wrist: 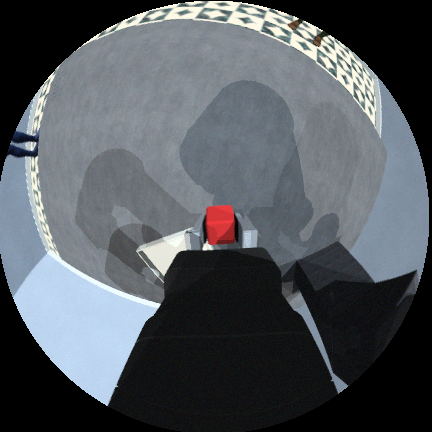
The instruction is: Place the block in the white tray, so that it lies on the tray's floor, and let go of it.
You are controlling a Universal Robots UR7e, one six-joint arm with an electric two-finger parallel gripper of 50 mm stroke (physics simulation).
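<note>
The red block is held between the two grey fingers of my gripper, near the middle of the wrist view. The gripper is shut on it. The white tray shows cream-white just left of and below the fingers, with its left corner and part of its rim in view. The black gripper body hides much of the tray. A small pale patch also shows below the block between the fingers. The block is off the table; its exact height over the tray cannot be told.
The grey table top carries several overlapping arm shadows. Its edge curves along the left and top, with a patterned floor beyond. Dark blue legs show past the left edge. Black arm parts are at lower right.
</note>
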